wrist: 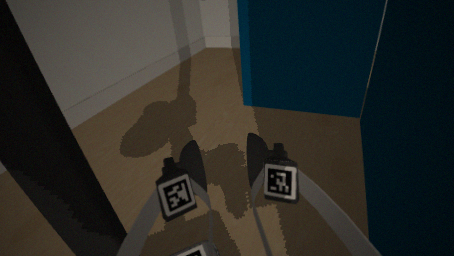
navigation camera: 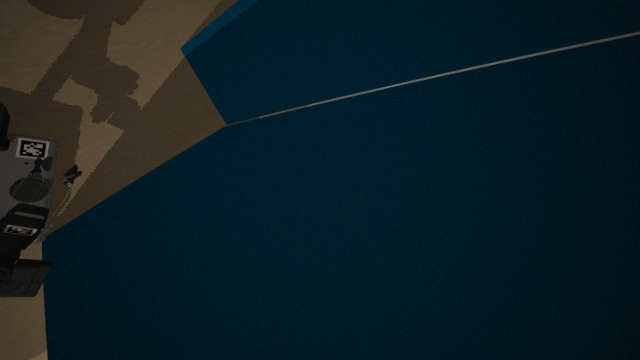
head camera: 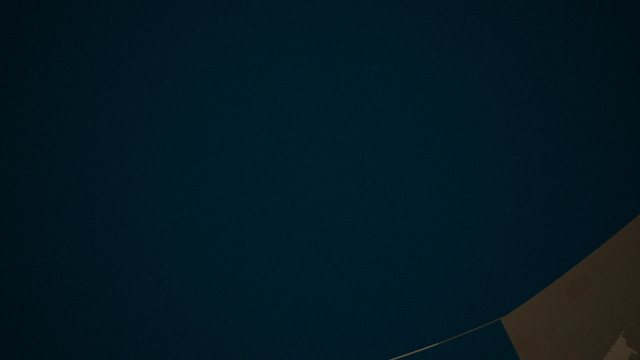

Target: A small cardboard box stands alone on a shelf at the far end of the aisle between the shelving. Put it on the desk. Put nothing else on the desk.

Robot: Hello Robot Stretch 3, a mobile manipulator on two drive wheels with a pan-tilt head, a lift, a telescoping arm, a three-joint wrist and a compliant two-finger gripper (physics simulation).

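Pixels of known places: gripper, between the fingertips: [wrist: 223,155] [navigation camera: 63,161]; robot's base, origin of its link: [navigation camera: 29,188].
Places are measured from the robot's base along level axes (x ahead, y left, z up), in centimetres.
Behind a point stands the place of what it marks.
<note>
My gripper [wrist: 223,155] {x 5.7, y 9.4, z 36.4 cm} [navigation camera: 57,170] {x 5.7, y 9.4, z 36.4 cm} is open, with bare floor showing between its fingertips in the wrist view. In the navigation view it is small at the left edge, over the edge of the robot's base. A large dark blue side of the shelving [head camera: 300,165] {x 24.0, y -0.1, z 116.9 cm} [navigation camera: 340,225] {x 25.5, y 1.3, z 112.1 cm} [wrist: 415,150] {x 33.3, y 8.7, z 26.0 cm} fills most of the head view, and stands to the right of the fingers in the wrist view. The small cardboard box and the desk do not show in these views.
A second blue panel [navigation camera: 350,55] {x 63.3, y 55.5, z 92.9 cm} [wrist: 305,60] {x 58.1, y 61.1, z 20.8 cm} meets the large one at a thin pale line. A white wall [wrist: 110,50] {x -6.1, y 125.8, z 23.9 cm} runs along the left in the wrist view. Brown floor [navigation camera: 160,145] {x 38.0, y 24.1, z 0.1 cm} [wrist: 220,90] {x 38.9, y 99.8, z 0.1 cm} with the robot's shadow lies between wall and shelving.
</note>
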